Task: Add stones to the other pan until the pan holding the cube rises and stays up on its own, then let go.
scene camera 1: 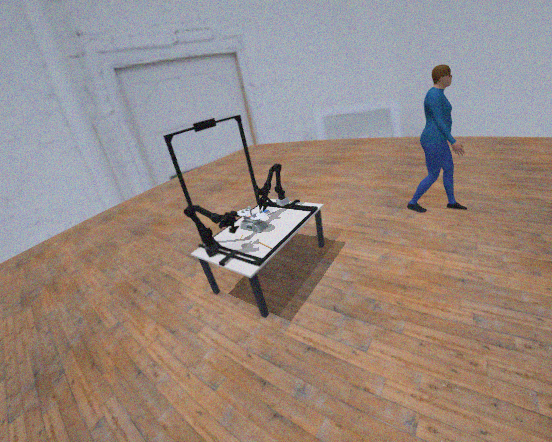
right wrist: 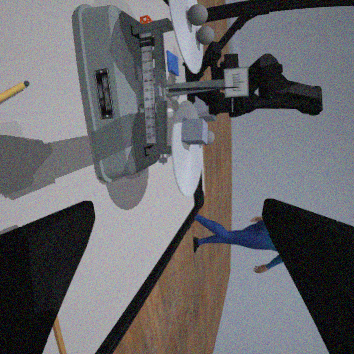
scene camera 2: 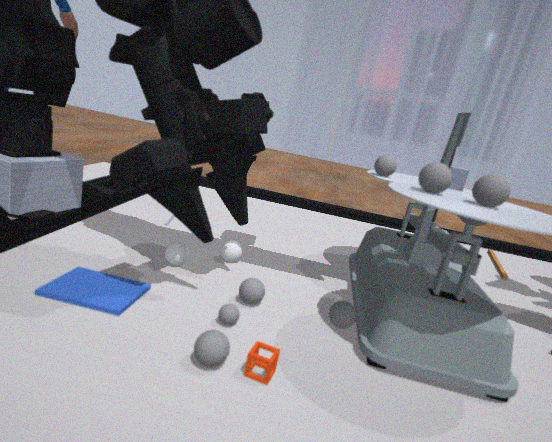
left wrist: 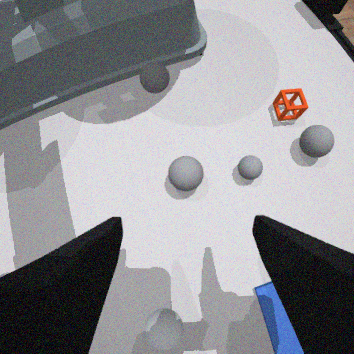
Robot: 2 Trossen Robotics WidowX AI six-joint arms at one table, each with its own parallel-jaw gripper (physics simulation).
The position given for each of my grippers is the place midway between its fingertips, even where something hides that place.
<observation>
My left gripper (scene camera 2: 227, 232) is open and holds nothing. Also in view: a blue flat pad (scene camera 2: 83, 287). My right gripper (right wrist: 179, 208) is open, with nothing in its grasp. An orange wire cube (scene camera 2: 269, 365) sits on the table.
</observation>
